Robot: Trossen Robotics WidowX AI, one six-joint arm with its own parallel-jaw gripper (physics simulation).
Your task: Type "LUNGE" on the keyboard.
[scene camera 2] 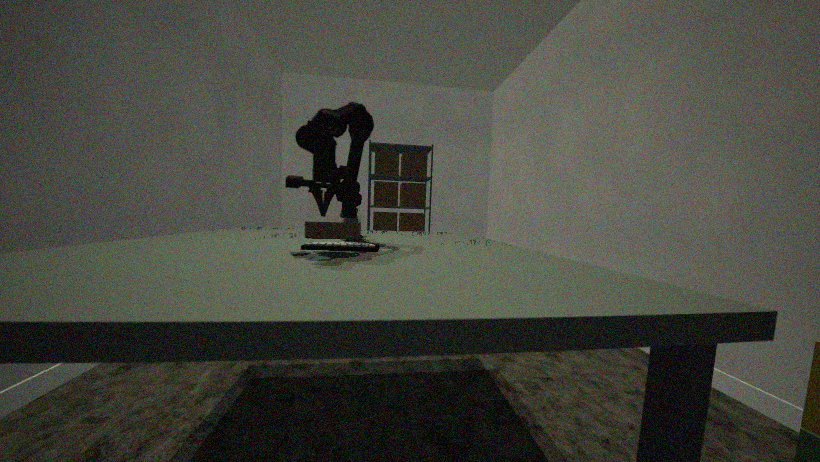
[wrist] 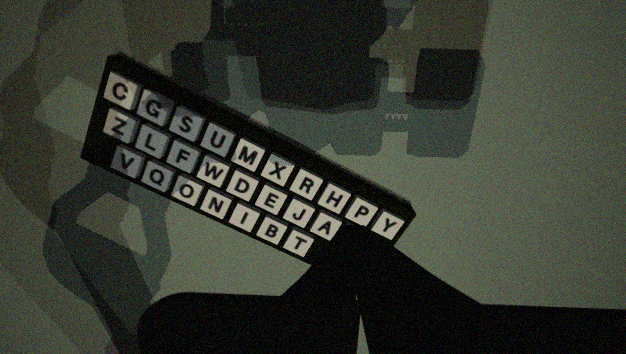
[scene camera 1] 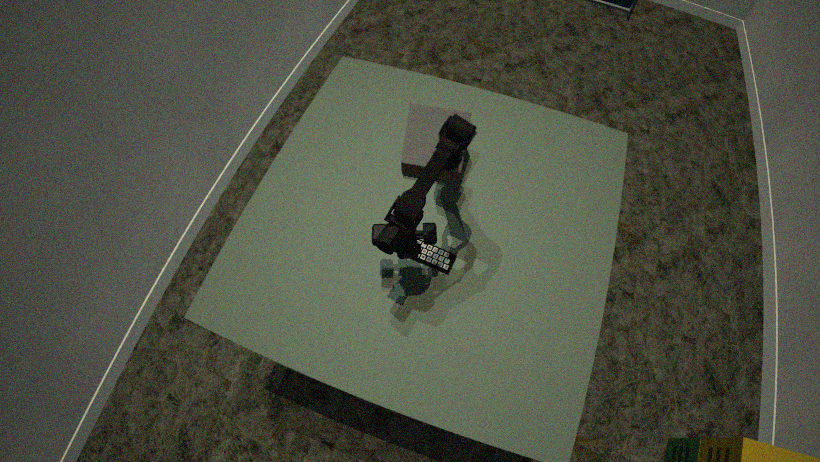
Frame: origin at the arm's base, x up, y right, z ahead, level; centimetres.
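Seen in the pictures: gripper, between the fingertips: (scene camera 2: 323, 216) (wrist: 351, 236); arm's base, origin of its link: (scene camera 2: 349, 212).
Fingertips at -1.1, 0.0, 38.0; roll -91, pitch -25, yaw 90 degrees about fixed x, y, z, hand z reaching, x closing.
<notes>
Pixels of each thing's top centre, then the offset from my fingertips to it, as dx, dy, dz. Level surfaces: height alone.
- black keyboard, centre of its top: (wrist: 249, 189) (scene camera 2: 341, 243) (scene camera 1: 422, 250) -7.7, -4.5, -3.7
- L key, centre of its top: (wrist: 150, 141) -7.7, -11.0, -3.6
- U key, centre of its top: (wrist: 217, 140) -7.7, -7.4, -1.7
- N key, centre of its top: (wrist: 215, 204) -7.7, -6.0, -5.7
- G key, centre of its top: (wrist: 153, 108) -7.7, -11.4, -1.6
- E key, centre of its top: (wrist: 270, 200) -7.7, -2.9, -3.8
- table, height of its surface: dx -9.3
A black keyboard (scene camera 1: 434, 256) (scene camera 2: 339, 247) (wrist: 230, 167) with pale square keys lies flat on the table, slanted in the wrist view. In that view the L key (wrist: 151, 140), U key (wrist: 218, 140), N key (wrist: 216, 204), G key (wrist: 155, 106) and E key (wrist: 271, 200) are readable; L, U and G lie in shadow. My gripper (scene camera 2: 324, 213) (wrist: 351, 236) is shut and empty, pointing down above the keyboard with a visible gap. In the wrist view its fingertips cover the area right of T and below A, near Y. In scene camera 1 the arm hides the fingertips and the keyboard's left end.
A pale box-shaped block (scene camera 1: 427, 134) (scene camera 2: 332, 230) is at the arm's base, behind the keyboard. The table (scene camera 1: 533, 275) (scene camera 2: 516, 286) carries the arm's shadows around the keyboard. A shelf rack (scene camera 2: 401, 148) with brown boxes stands far back. Green and yellow objects are beyond the table's right corner.
</notes>
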